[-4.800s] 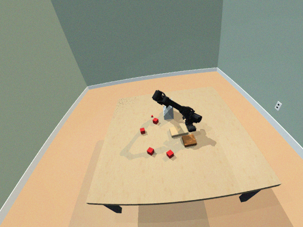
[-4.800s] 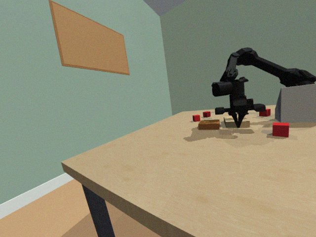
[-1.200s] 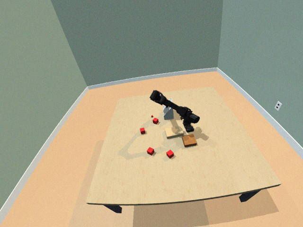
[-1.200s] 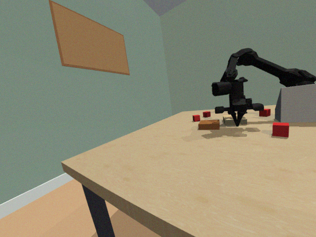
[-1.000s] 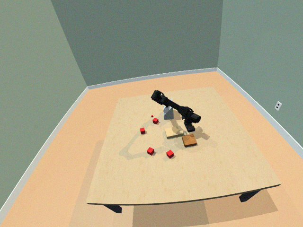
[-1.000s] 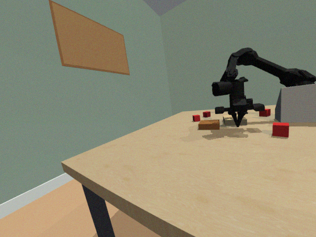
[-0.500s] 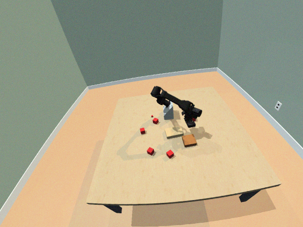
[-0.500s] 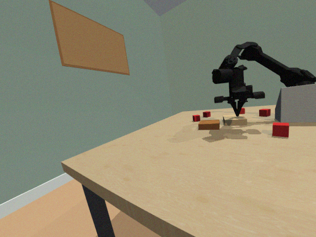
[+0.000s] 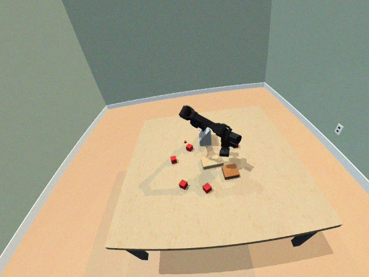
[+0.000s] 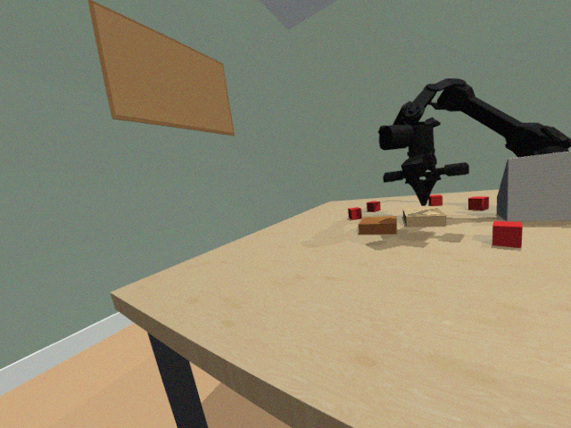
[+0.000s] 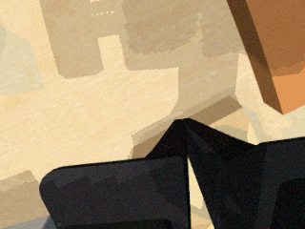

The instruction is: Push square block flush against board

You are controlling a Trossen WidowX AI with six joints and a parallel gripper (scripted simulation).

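My gripper tip is now 100 mm to the left of the pale tan board and 50 mm above it. The rest, counted from my gripper tip: brown square block: 120 mm ahead, 50 mm below, 10 mm to the left.
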